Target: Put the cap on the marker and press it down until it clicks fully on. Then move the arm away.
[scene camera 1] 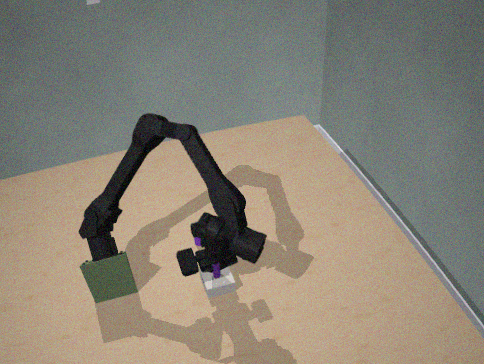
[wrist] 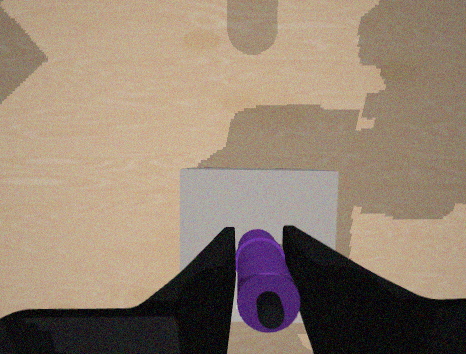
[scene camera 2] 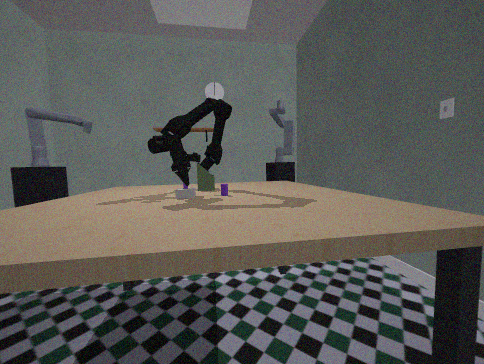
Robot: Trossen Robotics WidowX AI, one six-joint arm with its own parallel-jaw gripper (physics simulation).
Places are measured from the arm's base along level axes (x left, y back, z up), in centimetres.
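Pixels of known places: gripper, fingertip midpoint: (scene camera 1: 215,269) (wrist: 258,235) (scene camera 2: 187,185); arm's base, origin of the base link: (scene camera 1: 104,258) (scene camera 2: 203,167).
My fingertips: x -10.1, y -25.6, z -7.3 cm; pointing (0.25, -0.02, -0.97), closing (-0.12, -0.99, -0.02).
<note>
Ahead of a thing's pixels: the offset from my fingertips to its middle. Level surfaces: height alone.
The purple marker @[dy +0.1, dx -1.0, dz +1.6 cm] (scene camera 1: 216,272) (scene camera 2: 185,187) (wrist: 262,265) stands upright in a light grey square block @[dy +0.1, dx -1.0, dz -3.1 cm] (scene camera 1: 220,288) (scene camera 2: 185,194) (wrist: 210,200), its black tip facing up. My gripper (scene camera 1: 216,263) (scene camera 2: 186,183) (wrist: 258,235) points down over the block and is shut on the marker, with one black finger close against each side of it. The purple cap @[dy -2.3, dx +15.3, dz -2.5 cm] (scene camera 1: 198,241) (scene camera 2: 224,190), a short cylinder, stands on the table apart from the block. It is partly hidden by the arm in scene camera 1, and does not show in the wrist view.
The arm's green base block (scene camera 1: 109,278) (scene camera 2: 206,181) stands on the wooden table @[dz -5.0 cm] (scene camera 1: 60,200) (scene camera 2: 300,215), to the left of the grey block in scene camera 1. Two grey robot arms (scene camera 2: 37,135) (scene camera 2: 286,135) stand on black pedestals beyond the table.
</note>
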